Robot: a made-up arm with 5 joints. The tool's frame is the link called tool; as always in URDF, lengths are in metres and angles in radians.
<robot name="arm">
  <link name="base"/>
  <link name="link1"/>
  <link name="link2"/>
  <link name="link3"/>
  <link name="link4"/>
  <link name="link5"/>
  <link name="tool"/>
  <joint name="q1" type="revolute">
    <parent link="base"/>
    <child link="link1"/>
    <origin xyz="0 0 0.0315"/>
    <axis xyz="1 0 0"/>
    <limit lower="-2.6" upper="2.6" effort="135" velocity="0.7"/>
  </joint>
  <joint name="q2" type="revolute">
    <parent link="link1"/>
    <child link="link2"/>
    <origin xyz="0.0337 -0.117 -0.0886"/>
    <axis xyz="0 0 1"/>
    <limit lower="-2.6" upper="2.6" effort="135" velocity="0.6"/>
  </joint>
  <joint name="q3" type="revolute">
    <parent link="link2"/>
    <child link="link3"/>
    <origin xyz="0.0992 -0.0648 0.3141"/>
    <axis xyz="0 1 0"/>
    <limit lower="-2.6" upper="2.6" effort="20" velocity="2.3"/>
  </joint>
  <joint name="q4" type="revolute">
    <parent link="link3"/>
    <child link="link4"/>
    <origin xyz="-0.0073 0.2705 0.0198"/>
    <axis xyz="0 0 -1"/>
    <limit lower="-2.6" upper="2.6" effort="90" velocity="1.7"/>
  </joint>
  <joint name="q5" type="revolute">
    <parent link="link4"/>
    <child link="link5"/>
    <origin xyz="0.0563 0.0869 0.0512"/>
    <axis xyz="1 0 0"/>
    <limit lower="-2.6" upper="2.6" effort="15" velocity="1.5"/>
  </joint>
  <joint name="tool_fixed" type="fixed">
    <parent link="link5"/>
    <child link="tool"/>
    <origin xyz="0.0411 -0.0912 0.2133"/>
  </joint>
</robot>
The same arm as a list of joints. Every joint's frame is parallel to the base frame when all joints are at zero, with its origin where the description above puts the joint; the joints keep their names.
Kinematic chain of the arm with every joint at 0, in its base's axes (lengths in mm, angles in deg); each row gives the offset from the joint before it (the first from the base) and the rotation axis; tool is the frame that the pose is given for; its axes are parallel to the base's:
q1: xyz 0 0 31.5 axis +x
q2: xyz 33.7 -117 -88.6 axis +z
q3: xyz 99.2 -64.8 314.1 axis +y
q4: xyz -7.3 270.5 19.8 axis -z
q5: xyz 56.3 86.9 51.2 axis +x
tool: xyz 41.1 -91.2 213.3
Joint limits (deg, base to tool): -148.97..148.97 -148.97..148.97 -148.97..148.97 -148.97..148.97 -148.97..148.97

